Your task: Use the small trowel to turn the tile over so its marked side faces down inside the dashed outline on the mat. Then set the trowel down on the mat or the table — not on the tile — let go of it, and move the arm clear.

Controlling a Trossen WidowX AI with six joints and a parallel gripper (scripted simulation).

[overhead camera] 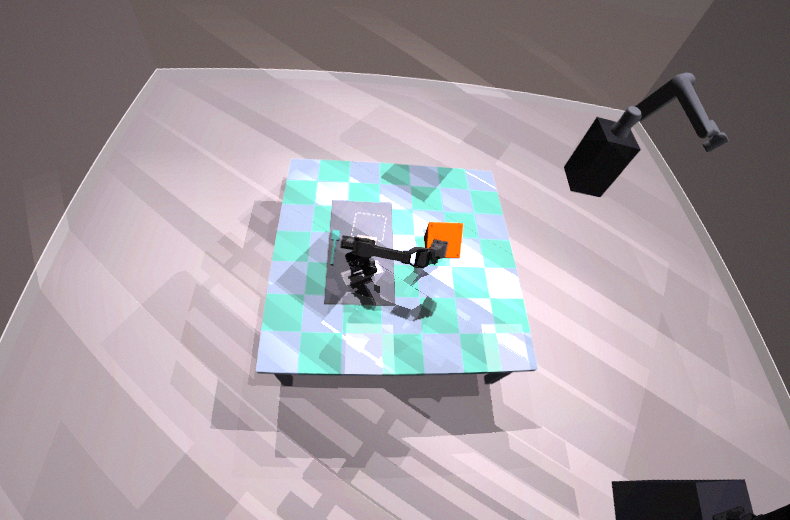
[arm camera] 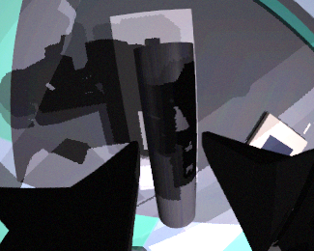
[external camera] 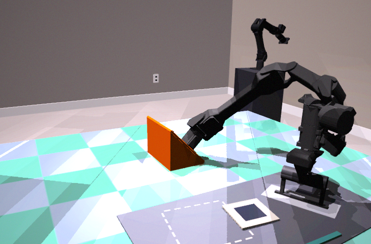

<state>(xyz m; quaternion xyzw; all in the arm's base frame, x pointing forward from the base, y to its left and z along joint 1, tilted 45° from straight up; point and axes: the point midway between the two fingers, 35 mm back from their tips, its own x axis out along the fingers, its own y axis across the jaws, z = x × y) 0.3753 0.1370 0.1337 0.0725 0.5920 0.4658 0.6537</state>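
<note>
Right now the grey mat is 2 cm ahead of my gripper tip, 14 cm to the right of it and 9 cm below it. The rest, counted from my gripper tip: tile (17 cm to the right, 6 cm below); cyan trowel (17 cm ahead, 15 cm to the right, 6 cm below).
</note>
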